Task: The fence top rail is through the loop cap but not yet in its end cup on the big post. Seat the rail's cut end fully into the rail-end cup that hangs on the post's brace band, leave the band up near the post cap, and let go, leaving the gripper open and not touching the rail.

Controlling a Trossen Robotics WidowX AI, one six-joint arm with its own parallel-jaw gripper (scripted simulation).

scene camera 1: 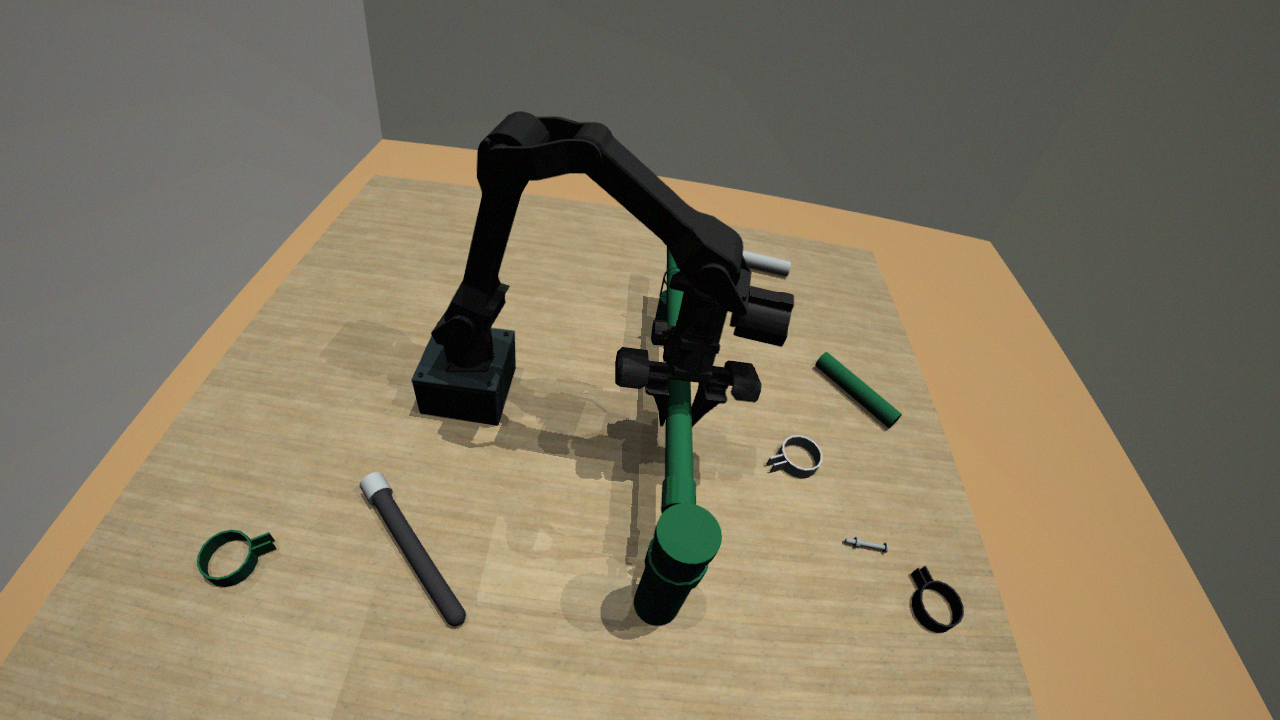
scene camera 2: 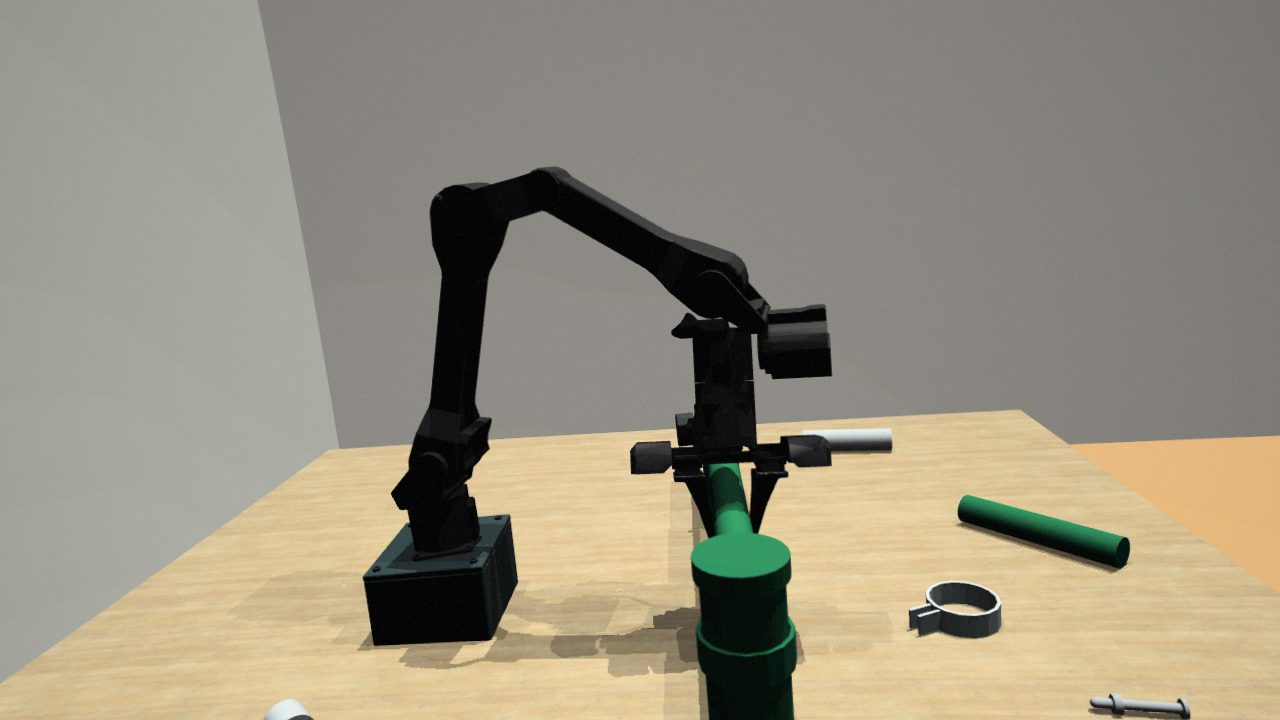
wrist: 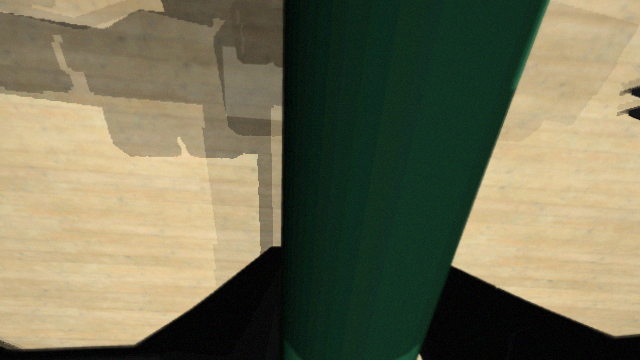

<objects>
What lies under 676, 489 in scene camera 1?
A rail-end cup.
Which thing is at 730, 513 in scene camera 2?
A green top rail.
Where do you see a big green post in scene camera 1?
687, 537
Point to a green top rail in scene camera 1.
678, 442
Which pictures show the short green pipe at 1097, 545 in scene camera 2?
Scene camera 1 and scene camera 2 only.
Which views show my gripper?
Scene camera 1, scene camera 2 and the wrist view: all of them.
</objects>
